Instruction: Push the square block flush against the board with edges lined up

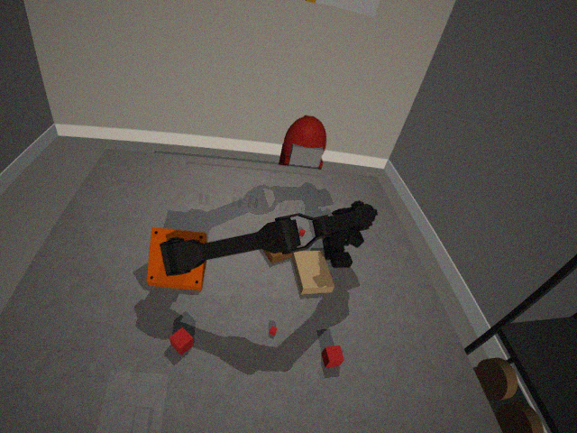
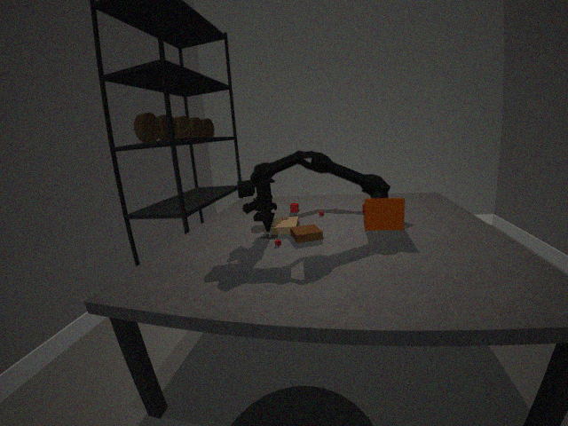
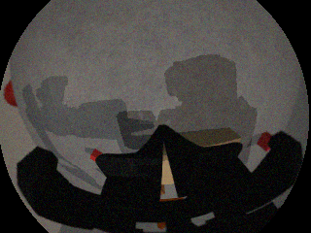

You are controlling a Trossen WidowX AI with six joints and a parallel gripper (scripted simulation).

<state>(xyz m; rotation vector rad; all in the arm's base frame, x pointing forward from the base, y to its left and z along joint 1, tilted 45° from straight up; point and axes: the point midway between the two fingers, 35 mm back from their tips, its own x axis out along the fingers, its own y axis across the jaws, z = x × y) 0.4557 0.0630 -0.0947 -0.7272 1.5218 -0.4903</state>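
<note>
The board is 60 mm behind my gripper tip, 60 mm to the right of it and 10 mm above it. From my gripper tip the other things lie so: square block (170 mm behind, 30 mm to the left, 10 mm above).
</note>
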